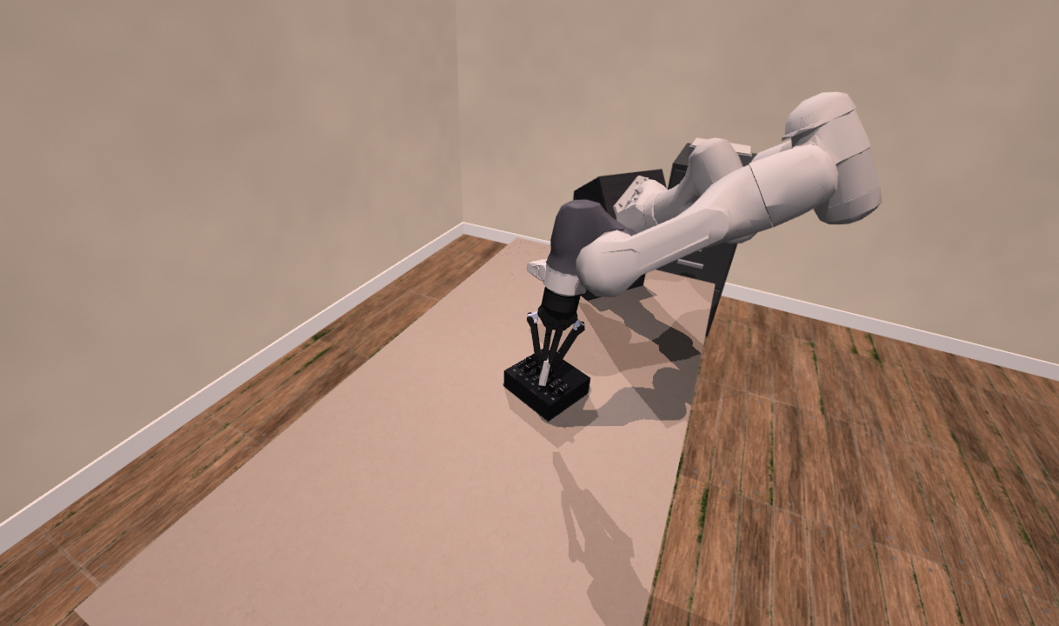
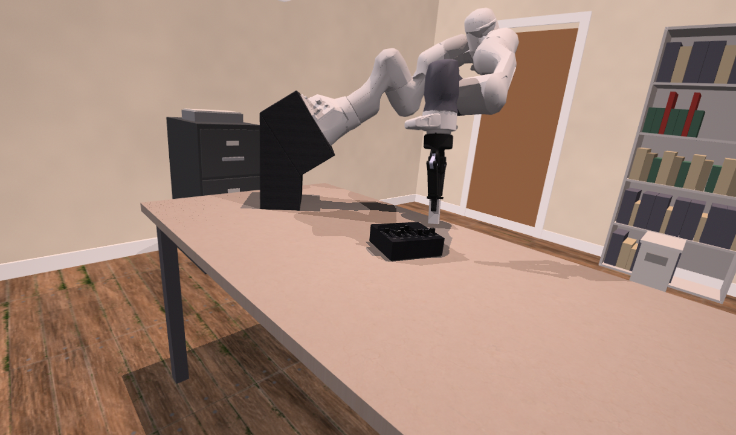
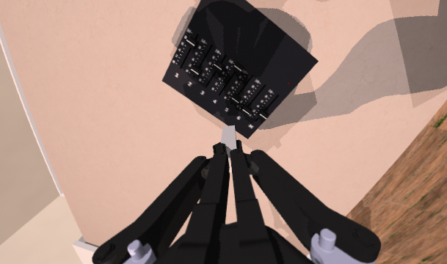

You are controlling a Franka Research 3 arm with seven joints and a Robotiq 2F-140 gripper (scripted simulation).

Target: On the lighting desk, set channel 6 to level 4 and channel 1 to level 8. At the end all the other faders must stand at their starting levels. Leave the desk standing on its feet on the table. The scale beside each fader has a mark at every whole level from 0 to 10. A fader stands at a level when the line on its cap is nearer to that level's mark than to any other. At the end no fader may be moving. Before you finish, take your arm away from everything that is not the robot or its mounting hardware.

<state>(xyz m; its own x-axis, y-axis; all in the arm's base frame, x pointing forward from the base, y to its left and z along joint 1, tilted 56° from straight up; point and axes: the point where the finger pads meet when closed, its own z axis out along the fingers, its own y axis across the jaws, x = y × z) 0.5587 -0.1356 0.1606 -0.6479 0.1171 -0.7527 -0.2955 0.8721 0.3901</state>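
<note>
The channel 6 fader cap is 60 mm below my hand, 20 mm behind it and 10 mm to the left of it. Also, from my hand: channel 1 fader cap (90 mm to the right, 80 mm behind, 60 mm below).
</note>
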